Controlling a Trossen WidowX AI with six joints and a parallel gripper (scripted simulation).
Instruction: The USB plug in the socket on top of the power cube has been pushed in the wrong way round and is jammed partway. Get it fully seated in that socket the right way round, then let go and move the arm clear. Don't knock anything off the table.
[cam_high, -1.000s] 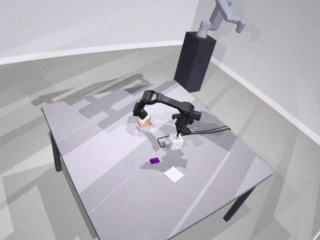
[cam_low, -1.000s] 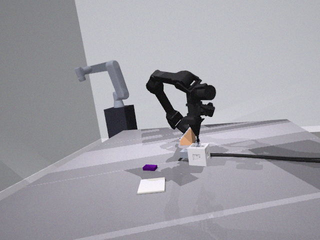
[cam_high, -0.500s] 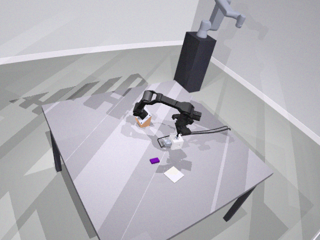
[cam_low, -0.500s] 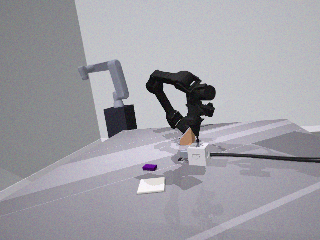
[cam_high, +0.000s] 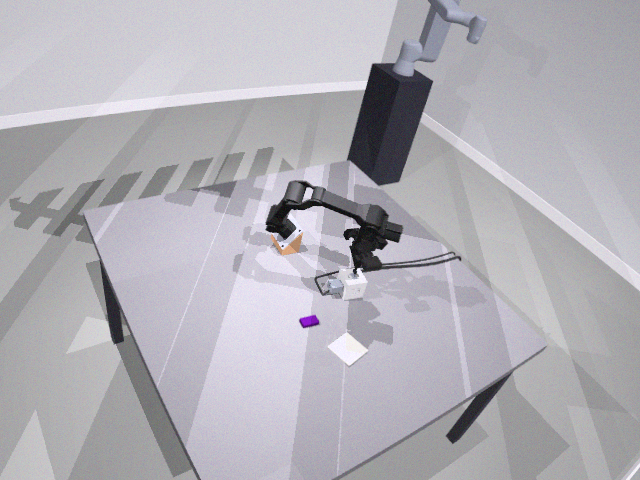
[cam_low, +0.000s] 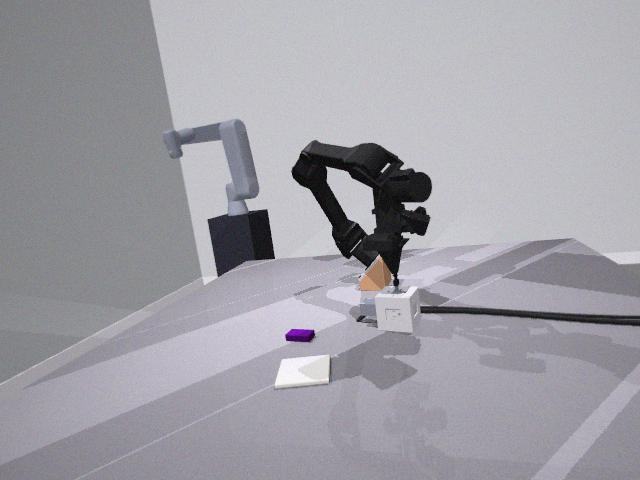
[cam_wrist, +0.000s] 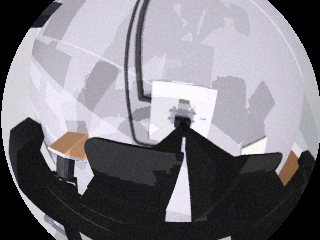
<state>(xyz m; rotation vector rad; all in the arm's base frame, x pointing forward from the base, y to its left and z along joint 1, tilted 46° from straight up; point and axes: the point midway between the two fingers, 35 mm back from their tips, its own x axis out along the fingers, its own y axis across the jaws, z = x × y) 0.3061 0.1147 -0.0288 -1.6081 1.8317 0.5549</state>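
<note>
My gripper tip is now 2 cm above the small USB plug. Round my gripper tip: USB socket: 5 cm below; then purple block: 21 cm to the right, 11 cm below, 7 cm ahead; then flat white tile: 22 cm ahead, 15 cm to the right, 11 cm below.
</note>
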